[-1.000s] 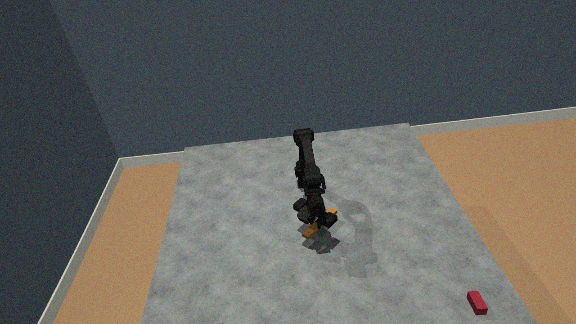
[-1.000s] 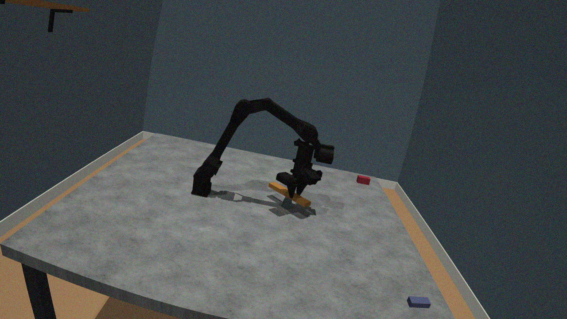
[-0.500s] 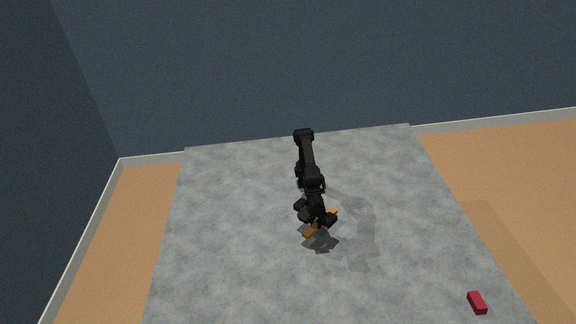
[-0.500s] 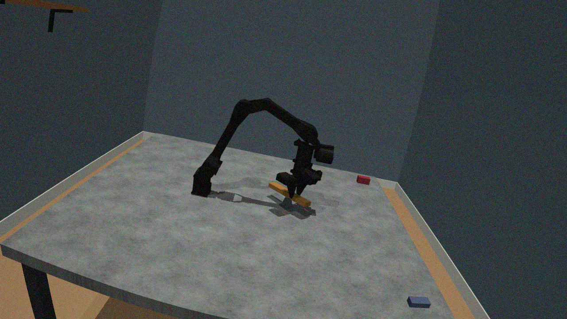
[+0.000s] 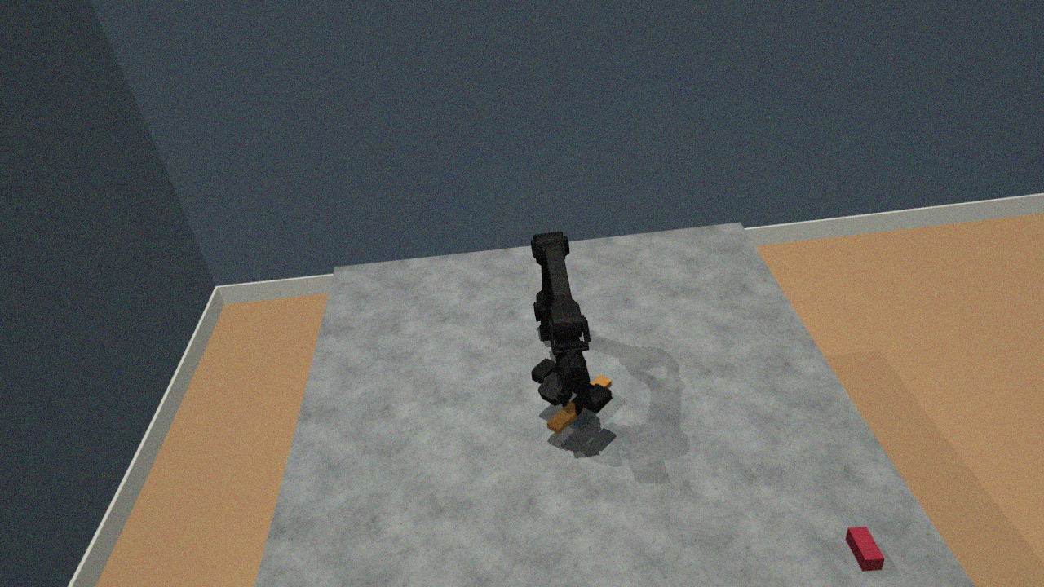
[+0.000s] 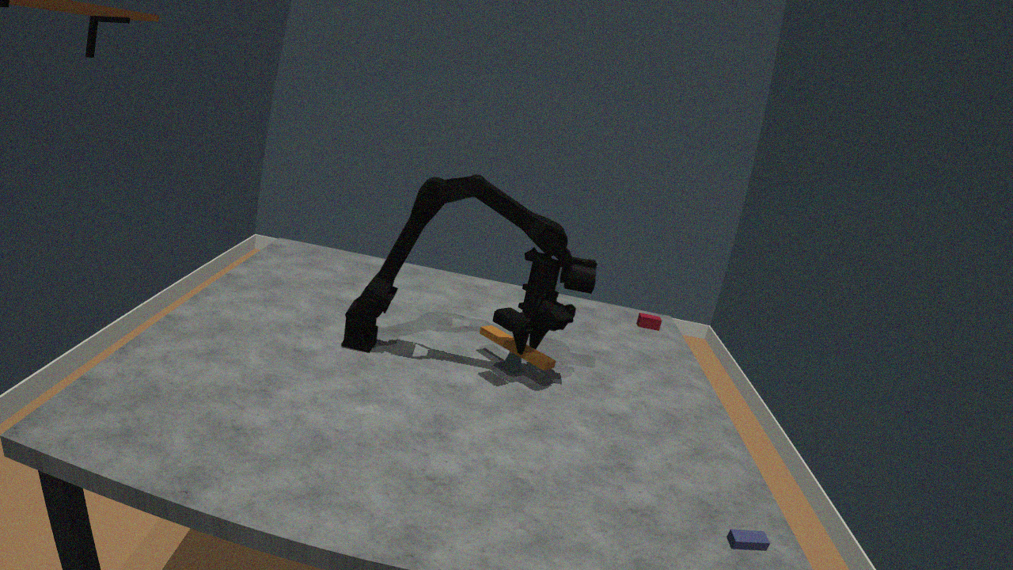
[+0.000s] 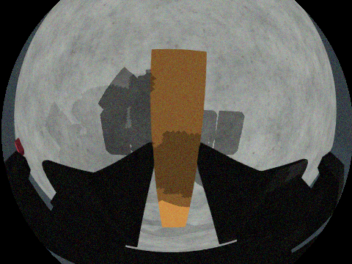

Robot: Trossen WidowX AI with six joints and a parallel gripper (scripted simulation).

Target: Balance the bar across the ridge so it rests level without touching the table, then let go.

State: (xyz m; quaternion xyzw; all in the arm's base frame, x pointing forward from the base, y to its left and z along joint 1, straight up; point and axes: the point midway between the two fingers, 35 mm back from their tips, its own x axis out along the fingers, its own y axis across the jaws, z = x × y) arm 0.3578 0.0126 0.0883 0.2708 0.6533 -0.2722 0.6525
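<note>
Now: the orange bar 20 mm to the left of my gripper tip and 20 mm behind it. From my gripper tip the other things lie so: red block (490 mm to the left, 380 mm ahead, 40 mm below); blue-grey block (510 mm to the right, 380 mm ahead, 50 mm below).
</note>
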